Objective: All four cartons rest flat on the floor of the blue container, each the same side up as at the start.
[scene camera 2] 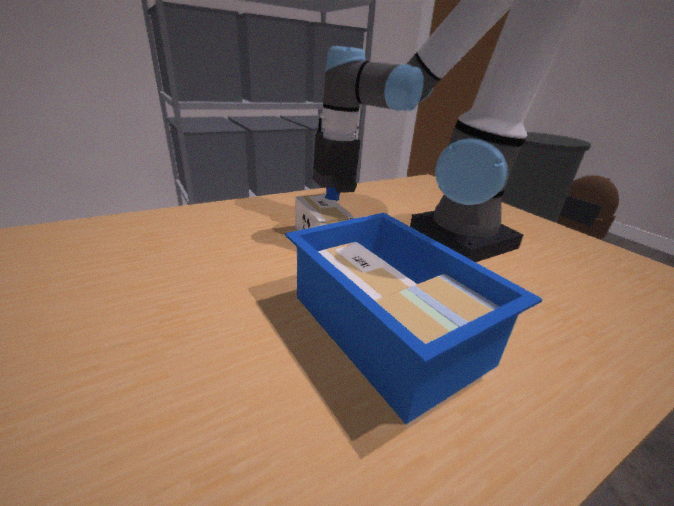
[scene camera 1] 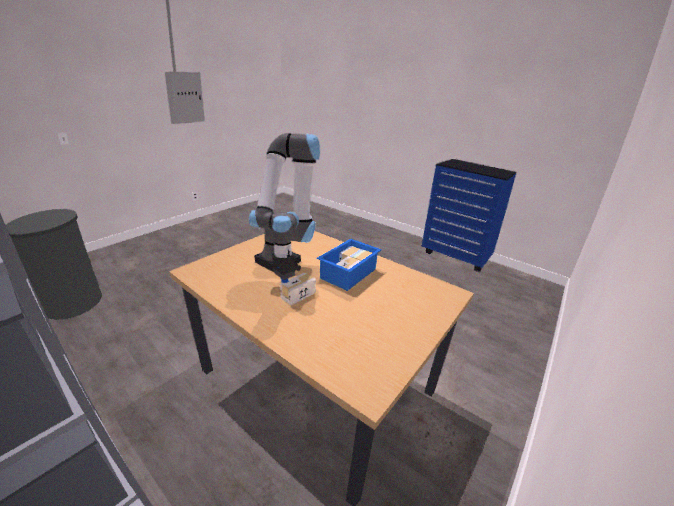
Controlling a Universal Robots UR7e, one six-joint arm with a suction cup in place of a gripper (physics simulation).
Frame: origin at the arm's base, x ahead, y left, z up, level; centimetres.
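Seen in the pictures: end effector, tool point: [scene camera 2: 331, 202] [scene camera 1: 284, 283]; arm's base, origin of the base link: [scene camera 2: 465, 222].
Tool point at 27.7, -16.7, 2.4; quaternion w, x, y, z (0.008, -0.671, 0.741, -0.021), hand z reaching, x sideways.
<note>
Offsets run from my tool point to a thing's top centre, as dx, dy, dz. "spot": to the spot under its first point. Level surfaces: height alone.
My suction gripper [scene camera 1: 284, 280] [scene camera 2: 332, 194] points down, and its blue cup touches the top of a white and tan carton @(+4.3, +4.3, +1.3) [scene camera 1: 303, 293] [scene camera 2: 304, 216] near the edge; it appears shut on it. The carton stands upright on the table beside the blue container @(+8.2, +36.6, +5.4) [scene camera 1: 340, 277] [scene camera 2: 353, 326]; the container's rim hides part of it in the scene camera 2 view. Inside the container lie a carton with a white label @(+10.3, +31.6, +2.3) [scene camera 2: 360, 261] and, next to it, tan carton tops @(spot: +1.4, +44.1, +2.4) [scene camera 2: 468, 298] with pale blue and green strips. Whether these are one or two cartons is unclear. The container floor is hidden.
The wooden table @(dz -6.6) [scene camera 1: 381, 337] [scene camera 2: 136, 354] carries the arm's dark base [scene camera 1: 264, 260] [scene camera 2: 468, 242], behind the carton in the scene camera 1 view. A blue drawer cabinet [scene camera 1: 467, 215], a dark bin [scene camera 1: 51, 266] and a rack of grey boxes [scene camera 2: 168, 59] stand off the table.
</note>
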